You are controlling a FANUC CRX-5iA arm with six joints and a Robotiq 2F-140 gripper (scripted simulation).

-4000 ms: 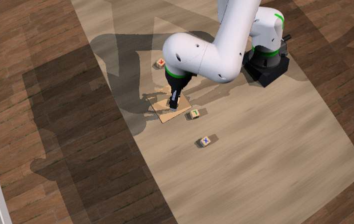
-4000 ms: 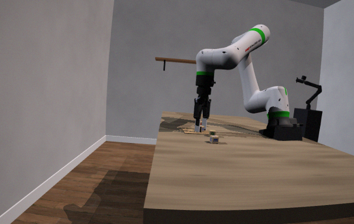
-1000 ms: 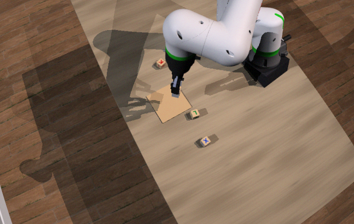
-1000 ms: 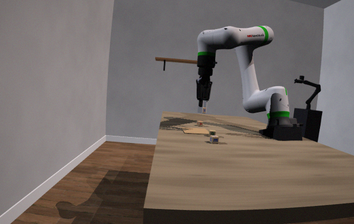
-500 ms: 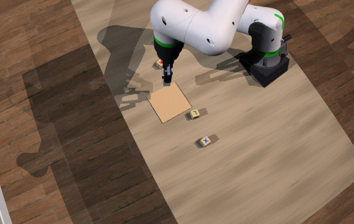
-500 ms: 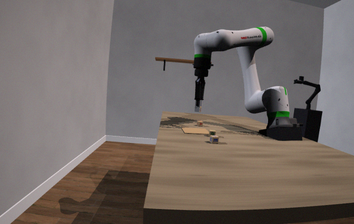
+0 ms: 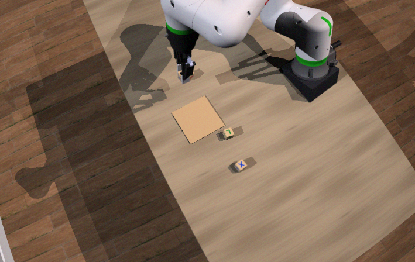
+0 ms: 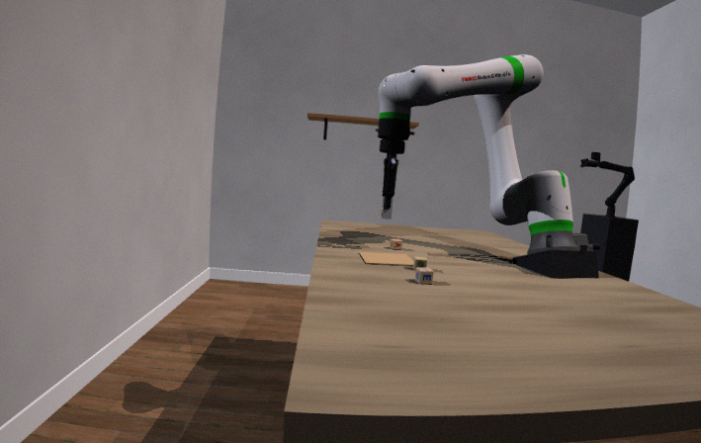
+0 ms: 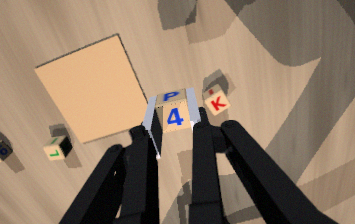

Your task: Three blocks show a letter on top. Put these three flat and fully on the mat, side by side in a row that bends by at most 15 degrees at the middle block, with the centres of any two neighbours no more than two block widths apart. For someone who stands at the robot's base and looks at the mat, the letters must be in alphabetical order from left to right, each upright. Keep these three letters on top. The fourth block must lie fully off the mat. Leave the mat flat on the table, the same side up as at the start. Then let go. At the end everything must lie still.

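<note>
Right now the red K block is 50 mm behind my hand, 50 mm to the right of it and 120 mm below it. Also, from my hand: 4 block (20 mm below); then L block (40 mm behind, 230 mm to the left, 120 mm below); then tan mat (20 mm ahead, 120 mm to the left, 130 mm below).
</note>
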